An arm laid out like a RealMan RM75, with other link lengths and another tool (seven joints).
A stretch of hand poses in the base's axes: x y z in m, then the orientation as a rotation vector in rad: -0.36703, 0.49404, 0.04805, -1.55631, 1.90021, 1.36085; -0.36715, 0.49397, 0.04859, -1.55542, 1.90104, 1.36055; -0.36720, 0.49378, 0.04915, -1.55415, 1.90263, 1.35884; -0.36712, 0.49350, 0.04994, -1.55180, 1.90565, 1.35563; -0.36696, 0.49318, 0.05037, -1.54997, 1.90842, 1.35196; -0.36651, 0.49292, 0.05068, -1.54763, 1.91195, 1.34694; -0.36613, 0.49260, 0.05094, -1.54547, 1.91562, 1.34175; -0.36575, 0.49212, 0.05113, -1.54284, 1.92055, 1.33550; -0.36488, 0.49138, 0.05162, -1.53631, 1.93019, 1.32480; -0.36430, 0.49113, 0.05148, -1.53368, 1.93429, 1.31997; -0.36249, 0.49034, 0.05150, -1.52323, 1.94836, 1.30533; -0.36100, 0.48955, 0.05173, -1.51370, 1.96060, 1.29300; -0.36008, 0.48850, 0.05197, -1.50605, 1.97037, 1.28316; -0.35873, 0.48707, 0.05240, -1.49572, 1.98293, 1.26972; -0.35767, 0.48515, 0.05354, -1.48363, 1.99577, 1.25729; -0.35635, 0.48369, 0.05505, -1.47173, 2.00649, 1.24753; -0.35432, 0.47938, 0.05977, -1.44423, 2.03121, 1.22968; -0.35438, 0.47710, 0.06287, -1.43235, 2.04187, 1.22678
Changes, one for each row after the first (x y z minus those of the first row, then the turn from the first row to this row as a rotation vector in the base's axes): -0.00012, -0.00007, 0.00054, -0.00028, 0.00023, -0.00080; -0.00017, -0.00026, 0.00110, -0.00124, -0.00008, -0.00240; -0.00009, -0.00054, 0.00189, -0.00309, -0.00065, -0.00538; 0.00007, -0.00086, 0.00232, -0.00509, -0.00166, -0.00812; 0.00052, -0.00112, 0.00263, -0.00773, -0.00317, -0.01172; 0.00090, -0.00144, 0.00289, -0.01057, -0.00472, -0.01526; 0.00128, -0.00192, 0.00308, -0.01434, -0.00629, -0.01958; 0.00215, -0.00266, 0.00357, -0.02086, -0.00831, -0.02849; 0.00273, -0.00291, 0.00343, -0.02377, -0.00934, -0.03225; 0.00454, -0.00370, 0.00345, -0.03281, -0.01150, -0.04553; 0.00603, -0.00449, 0.00368, -0.04050, -0.01301, -0.05721; 0.00695, -0.00554, 0.00392, -0.04668, -0.01416, -0.06653; 0.00830, -0.00697, 0.00435, -0.05471, -0.01607, -0.07907; 0.00936, -0.00889, 0.00549, -0.06212, -0.01704, -0.09251; 0.01068, -0.01035, 0.00700, -0.06755, -0.01733, -0.10479; 0.01271, -0.01466, 0.01172, -0.07908, -0.01467, -0.13150; 0.01265, -0.01694, 0.01482, -0.08285, -0.01029, -0.14143
